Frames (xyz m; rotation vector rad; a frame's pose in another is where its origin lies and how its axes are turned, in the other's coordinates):
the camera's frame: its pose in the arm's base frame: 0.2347 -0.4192 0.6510 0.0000 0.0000 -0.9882
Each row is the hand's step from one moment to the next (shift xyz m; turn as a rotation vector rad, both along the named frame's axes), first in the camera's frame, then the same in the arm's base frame.
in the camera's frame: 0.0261 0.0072 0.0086 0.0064 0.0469 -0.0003
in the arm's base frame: 0.0204 -0.0178 0.0086 0.0427 0.0205 -0.0003
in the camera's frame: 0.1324 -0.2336 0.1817 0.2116 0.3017 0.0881
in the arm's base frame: -0.1222 -0.2391 0.1817 0.3684 -0.0107 0.0881
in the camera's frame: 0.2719 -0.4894 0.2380 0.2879 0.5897 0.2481
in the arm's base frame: -0.2591 -0.4963 0.2380 0.6508 0.0840 0.2481
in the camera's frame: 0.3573 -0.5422 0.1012 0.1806 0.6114 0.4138
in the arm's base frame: -0.2562 -0.5967 0.1012 0.6099 0.1856 0.4138
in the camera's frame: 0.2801 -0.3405 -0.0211 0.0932 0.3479 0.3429
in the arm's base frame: -0.1302 -0.4212 -0.0211 0.3418 0.1136 0.3429
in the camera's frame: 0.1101 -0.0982 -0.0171 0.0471 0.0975 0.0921
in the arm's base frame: -0.0214 -0.1460 -0.0171 0.1073 0.0143 0.0921
